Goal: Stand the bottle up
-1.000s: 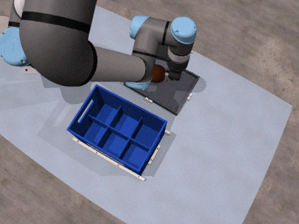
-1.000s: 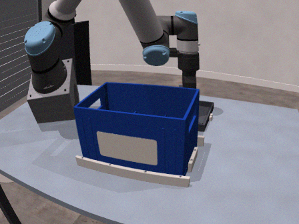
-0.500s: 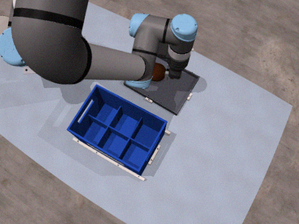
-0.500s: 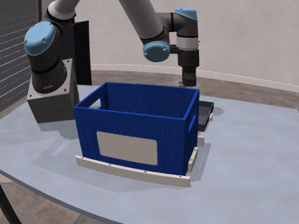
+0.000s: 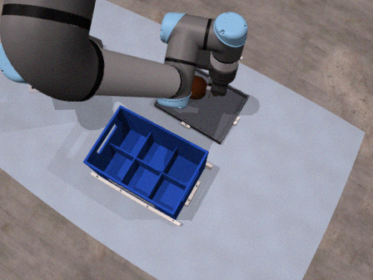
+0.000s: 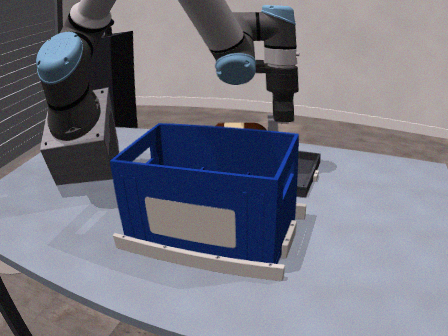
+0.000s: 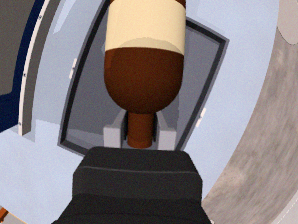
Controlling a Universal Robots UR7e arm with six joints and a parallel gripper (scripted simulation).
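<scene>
My gripper is now 5 cm past the bottle, 2 cm to the left of it and 1 cm above it. Round my hand: dark tray 2 cm behind, 1 cm to the right, 7 cm below; blue crate 2 cm behind, 30 cm to the right.
</scene>
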